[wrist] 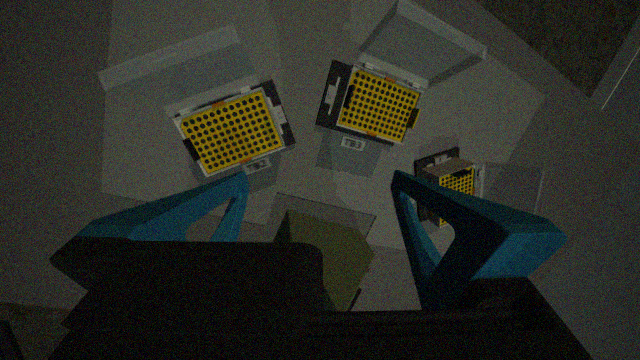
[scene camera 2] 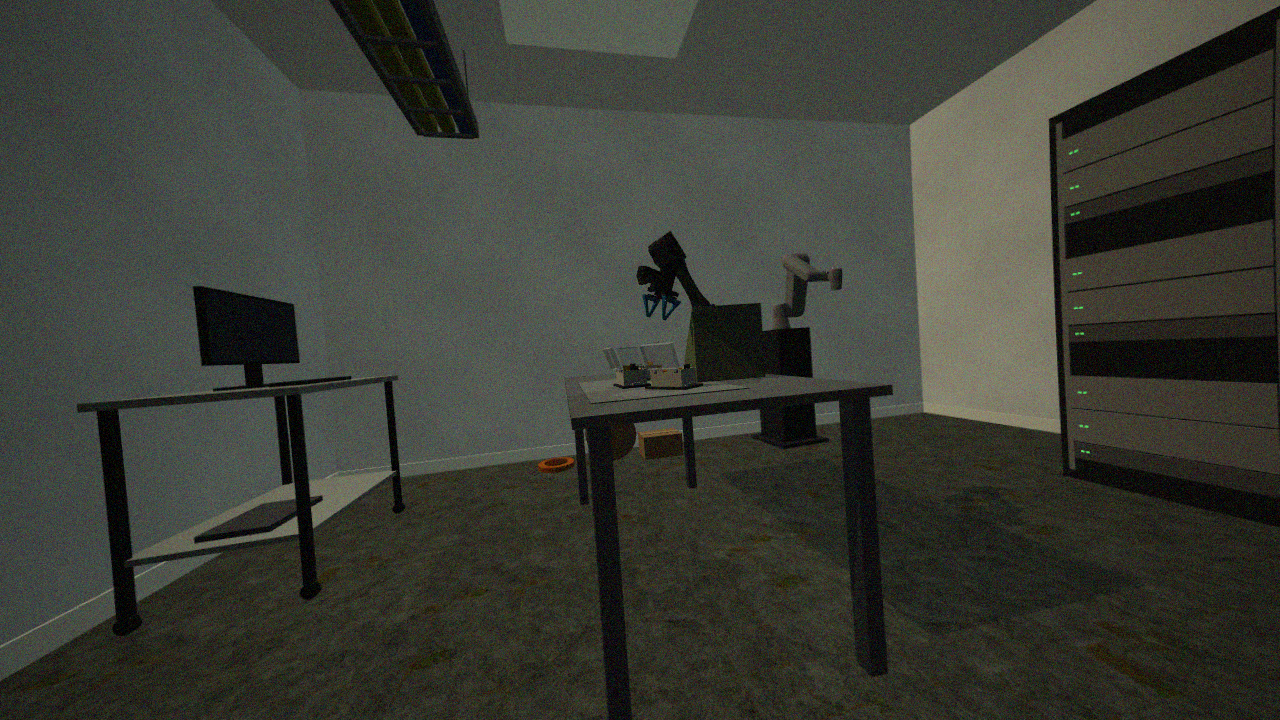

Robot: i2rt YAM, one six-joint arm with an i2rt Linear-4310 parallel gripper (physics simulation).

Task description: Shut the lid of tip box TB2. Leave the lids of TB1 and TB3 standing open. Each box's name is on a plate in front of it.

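Frame: origin at the arm's base, x up, y left, z back, level; metres.
Seen in the pictures: gripper, fingertip midpoint: [wrist: 319, 178] [scene camera 2: 655, 318]; arm's base, origin of the base link: [scene camera 2: 715, 334].
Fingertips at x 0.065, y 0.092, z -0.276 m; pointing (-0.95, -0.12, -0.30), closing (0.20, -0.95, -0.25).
Observation:
Pixels of each thing's middle, then the offset from my fingertips to it. Level surfaces: height alone.
- Box TB3, body centre: [wrist: 382, 108] dx -0.169, dy -0.115, dz -0.070 m
- Box TB1, body centre: [wrist: 459, 198] dx -0.169, dy -0.339, dz +0.045 m
- table, its level: dx -0.237 m
In the wrist view, box TB2 [wrist: 232, 132] with its yellow tip rack is at the left. Its clear lid [wrist: 175, 75] stands open on the side away from its name plate [wrist: 258, 165]. Box TB3 [wrist: 381, 106] is at upper centre, its lid [wrist: 425, 42] open. Box TB1 [wrist: 457, 181] is at the right, partly hidden by a finger, its lid [wrist: 515, 185] open. My gripper [wrist: 319, 178] [scene camera 2: 657, 317] is open and empty, high above the table. In scene camera 2 the boxes look small and overlap, and their plates cannot be read.
An olive-green block [wrist: 335, 250] [scene camera 2: 726, 340] stands on the table [scene camera 2: 805, 386] beside the arm's base. A second arm [scene camera 2: 794, 286] stands on a black pedestal behind. A desk with a monitor [scene camera 2: 246, 326] is at the left, and a server rack [scene camera 2: 1058, 295] is at the right.

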